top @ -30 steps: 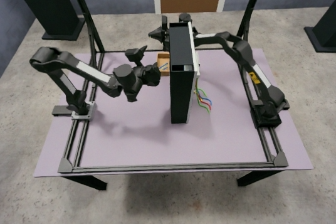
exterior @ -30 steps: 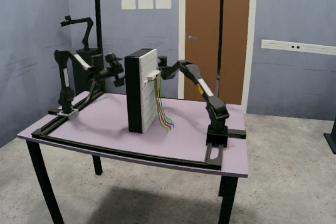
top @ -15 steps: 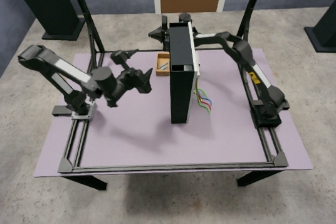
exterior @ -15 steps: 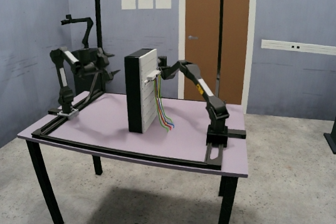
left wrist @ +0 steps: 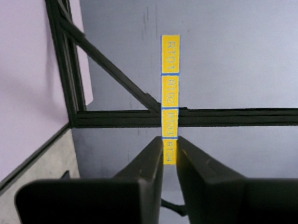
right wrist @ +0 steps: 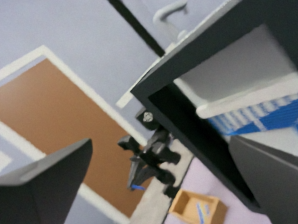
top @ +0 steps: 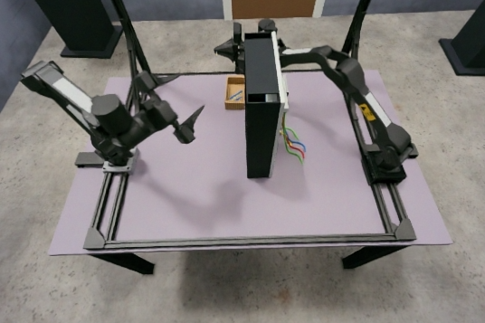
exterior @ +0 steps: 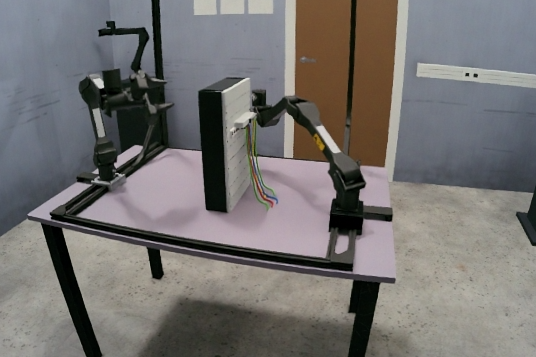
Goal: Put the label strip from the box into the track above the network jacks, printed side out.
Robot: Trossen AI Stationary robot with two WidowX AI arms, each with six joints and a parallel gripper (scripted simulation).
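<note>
My left gripper is now 3 cm short of the yellow label strip and 2 cm to the left of it. Round my left hand: white jack panel: 26 cm ahead, 17 cm to the left, 2 cm below.
</note>
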